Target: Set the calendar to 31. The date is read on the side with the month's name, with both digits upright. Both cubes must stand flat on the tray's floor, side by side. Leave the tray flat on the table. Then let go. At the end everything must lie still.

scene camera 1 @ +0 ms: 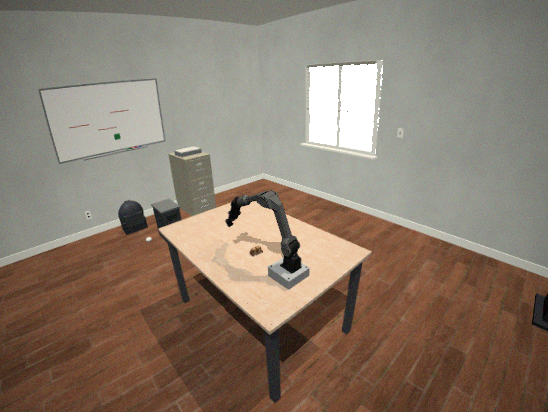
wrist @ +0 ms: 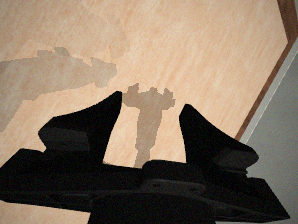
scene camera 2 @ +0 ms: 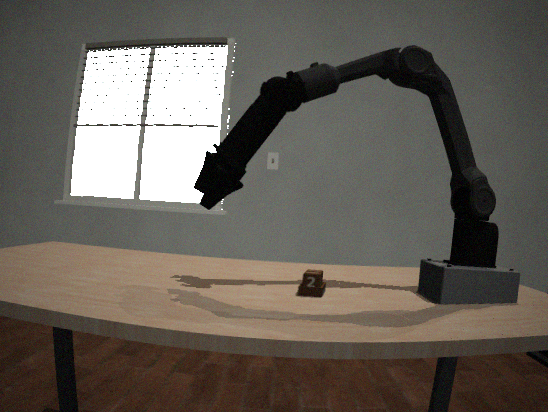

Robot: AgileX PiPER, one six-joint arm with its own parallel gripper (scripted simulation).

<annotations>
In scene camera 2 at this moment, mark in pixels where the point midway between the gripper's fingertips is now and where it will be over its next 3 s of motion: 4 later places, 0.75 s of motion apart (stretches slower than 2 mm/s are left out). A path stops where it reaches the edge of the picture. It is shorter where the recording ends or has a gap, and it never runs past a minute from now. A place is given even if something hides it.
My gripper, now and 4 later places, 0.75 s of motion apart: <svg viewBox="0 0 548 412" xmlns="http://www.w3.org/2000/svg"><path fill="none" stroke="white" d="M200 198L318 204L317 220L316 238L316 249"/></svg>
</annotations>
